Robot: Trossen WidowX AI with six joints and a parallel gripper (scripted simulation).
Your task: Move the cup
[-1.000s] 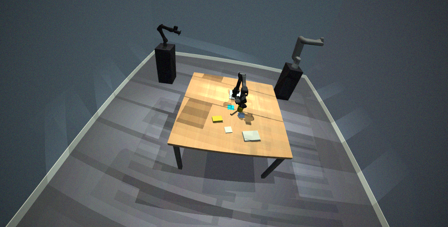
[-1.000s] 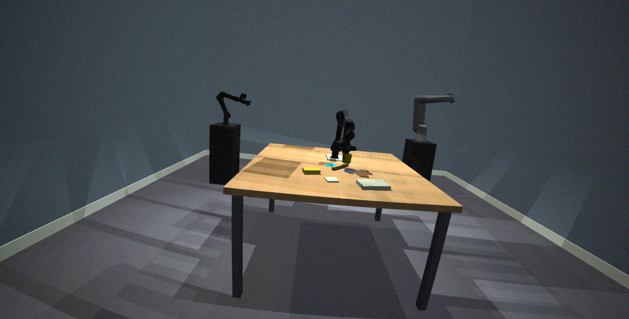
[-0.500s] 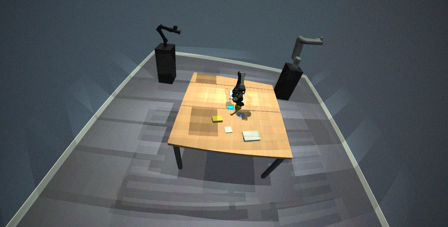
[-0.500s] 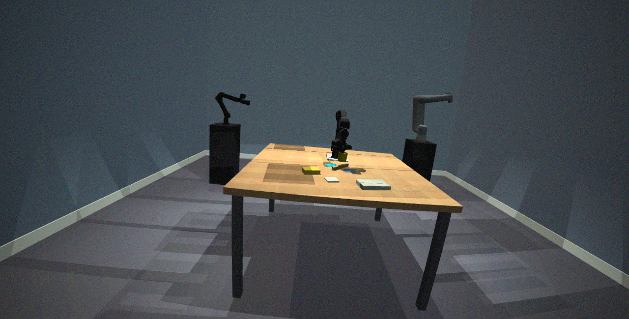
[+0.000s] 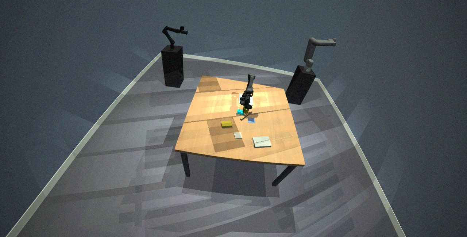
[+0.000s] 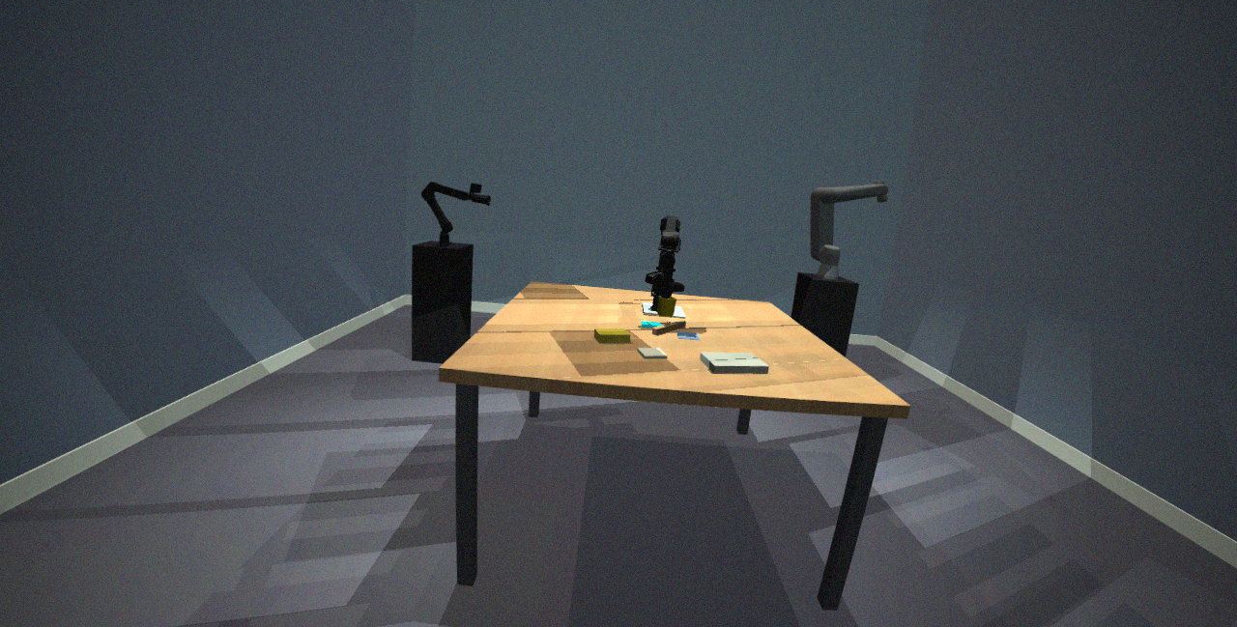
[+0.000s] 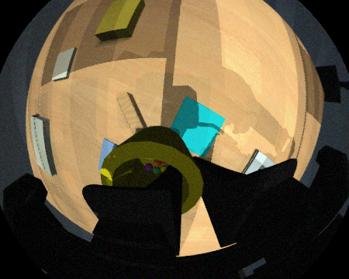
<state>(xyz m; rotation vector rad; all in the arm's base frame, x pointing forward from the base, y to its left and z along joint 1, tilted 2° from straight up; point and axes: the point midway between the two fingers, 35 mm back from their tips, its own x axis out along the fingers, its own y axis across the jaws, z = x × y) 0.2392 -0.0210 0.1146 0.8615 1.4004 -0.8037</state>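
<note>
The cyan pad is 20 mm behind my gripper tip, 30 mm to the right of it and 100 mm below it. Round my gripper tip: grey-blue pad 90 mm ahead, 100 mm to the left, 100 mm below; then small grey tile 340 mm ahead, 60 mm to the right, 80 mm below; then yellow cup 20 mm ahead, 10 mm to the left.
</note>
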